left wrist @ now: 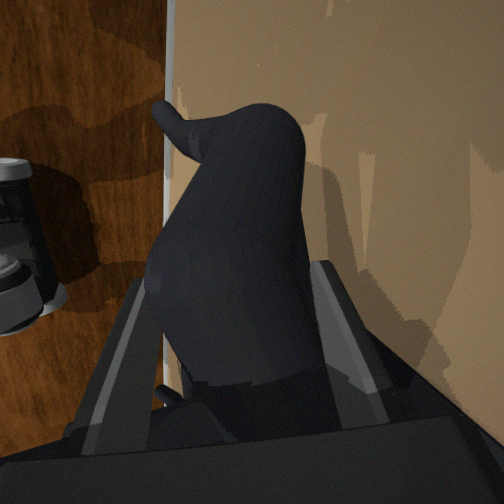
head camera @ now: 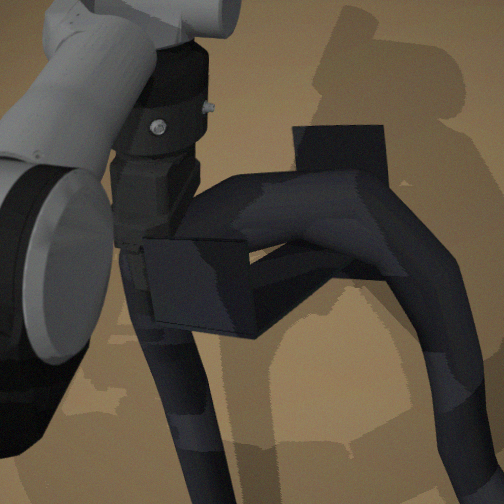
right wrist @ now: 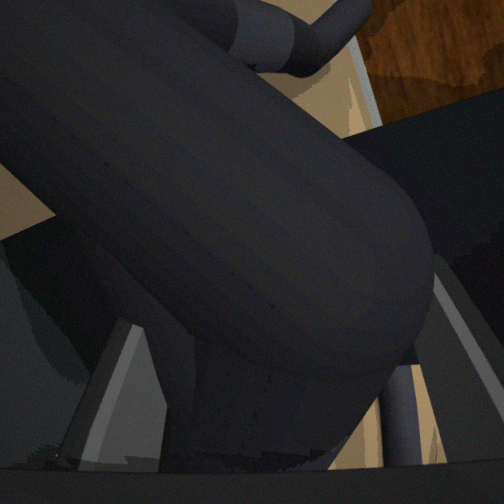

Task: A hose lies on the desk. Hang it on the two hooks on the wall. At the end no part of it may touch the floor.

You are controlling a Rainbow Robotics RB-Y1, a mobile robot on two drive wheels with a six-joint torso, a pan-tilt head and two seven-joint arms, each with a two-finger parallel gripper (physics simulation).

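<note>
The dark hose (head camera: 310, 210) bends over a dark hook on the tan wall and hangs down on both sides. The hook has a wall plate (head camera: 340, 147) and a boxy front lip (head camera: 195, 285). My left gripper (head camera: 145, 240) is beside the lip and shut on the hose; one length drops below it (head camera: 175, 380). In the left wrist view the hose (left wrist: 230, 240) stands between the fingers (left wrist: 232, 300). In the right wrist view the hose (right wrist: 225, 200) fills the frame between the fingers of my right gripper (right wrist: 285, 325), which is shut on it. Only one hook shows.
The tan wall (left wrist: 400, 150) is close behind both grippers. The wooden floor (left wrist: 75, 100) shows far below at the left of the left wrist view, with part of my own base (left wrist: 20, 240). My left forearm (head camera: 55, 250) blocks the left of the head view.
</note>
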